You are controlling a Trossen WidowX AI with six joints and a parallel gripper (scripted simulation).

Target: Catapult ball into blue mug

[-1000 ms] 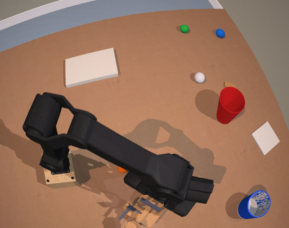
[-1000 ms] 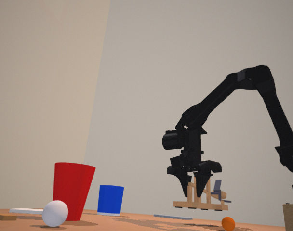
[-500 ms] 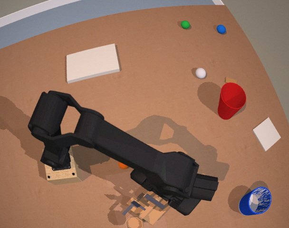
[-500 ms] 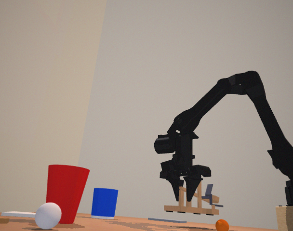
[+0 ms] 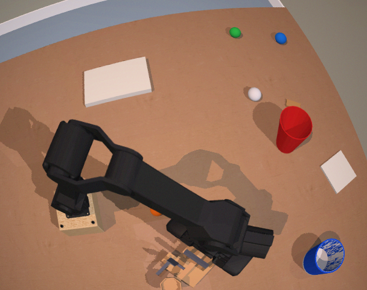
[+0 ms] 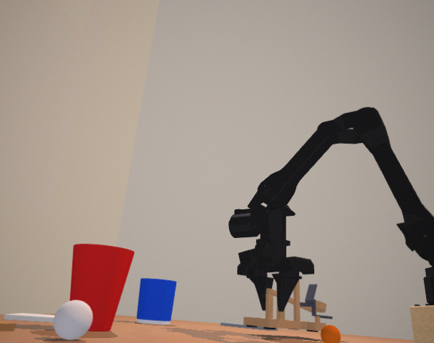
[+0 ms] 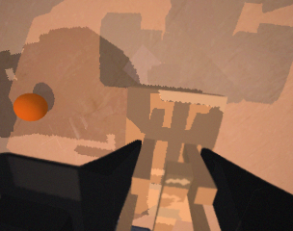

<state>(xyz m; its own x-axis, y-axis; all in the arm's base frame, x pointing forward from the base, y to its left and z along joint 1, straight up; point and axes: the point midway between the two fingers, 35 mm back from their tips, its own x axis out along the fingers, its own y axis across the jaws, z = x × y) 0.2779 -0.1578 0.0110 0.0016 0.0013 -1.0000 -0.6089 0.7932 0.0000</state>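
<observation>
Right now my gripper tip is 50 mm below the catapult upright frame, 30 mm to the left of it and 30 mm past it. Round my gripper tip: blue mug 280 mm ahead, 130 mm to the right, 20 mm below; orange ball 130 mm to the left, 90 mm behind, 30 mm below; catapult 60 mm behind, 30 mm to the right, 20 mm above.
</observation>
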